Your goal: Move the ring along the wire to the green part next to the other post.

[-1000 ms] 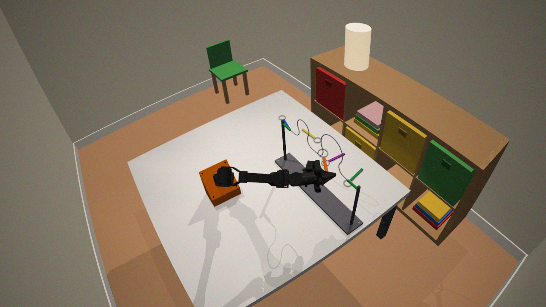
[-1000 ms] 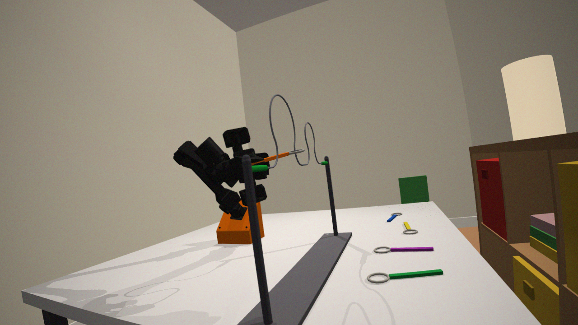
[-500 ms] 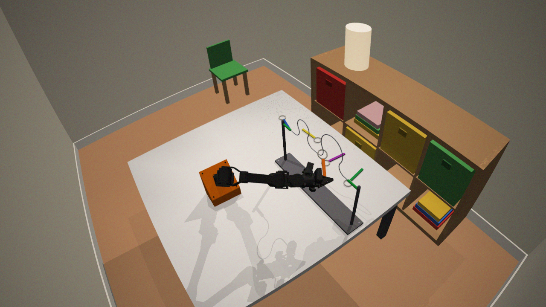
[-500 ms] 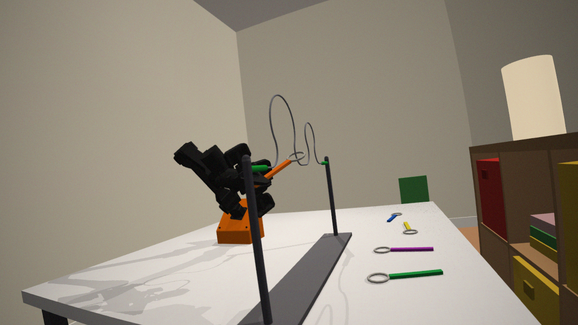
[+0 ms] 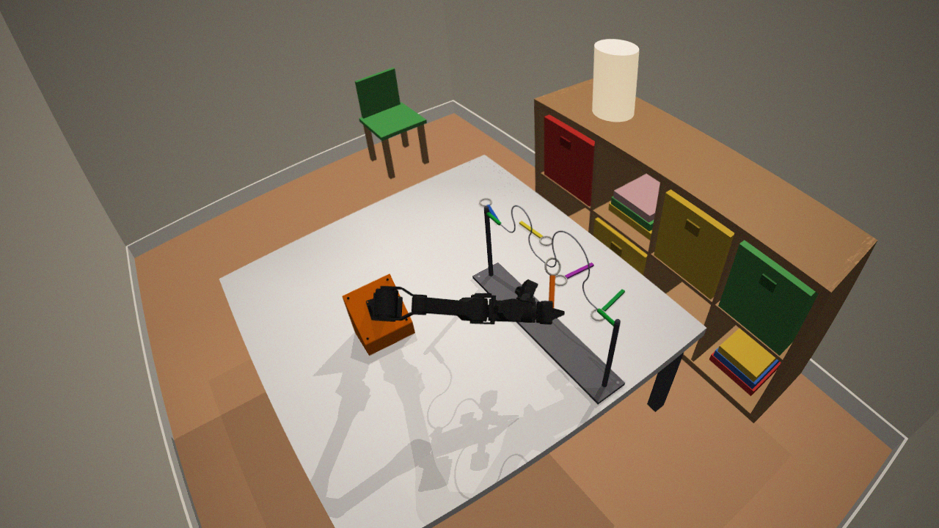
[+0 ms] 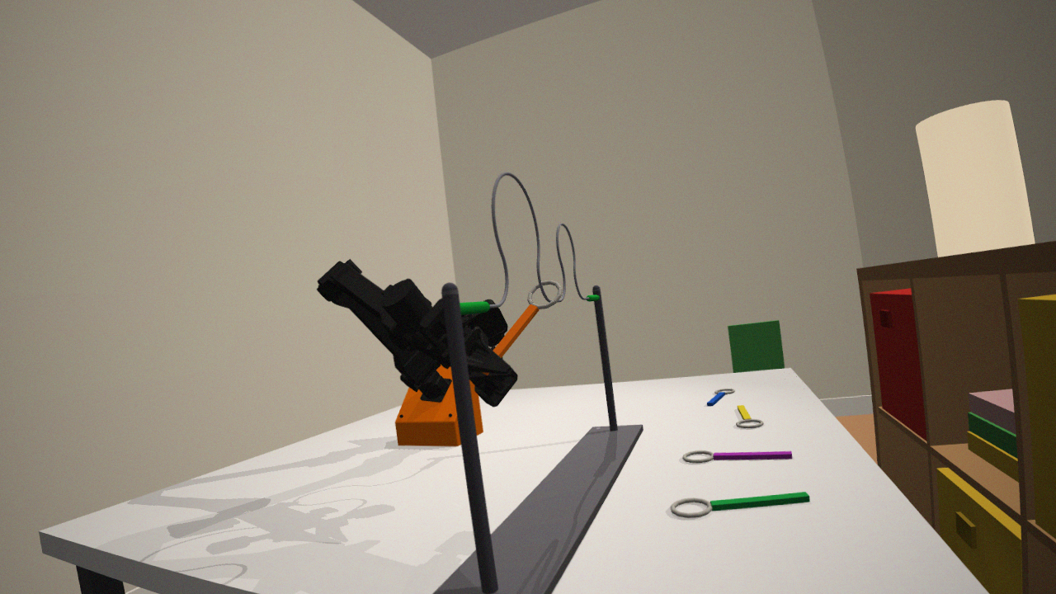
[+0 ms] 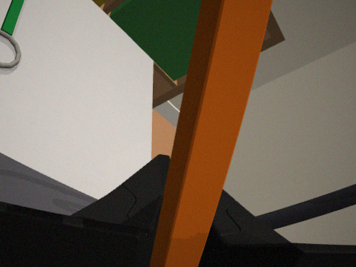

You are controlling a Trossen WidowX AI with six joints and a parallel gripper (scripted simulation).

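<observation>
Now: the ring with orange handle 7 cm to the left of my gripper tip and 7 cm above it. From my gripper tip the other things lie so: purple-handled ring: 28 cm to the left, 21 cm ahead, 20 cm below; then green-handled ring: 24 cm ahead, 20 cm below, 9 cm to the left.
</observation>
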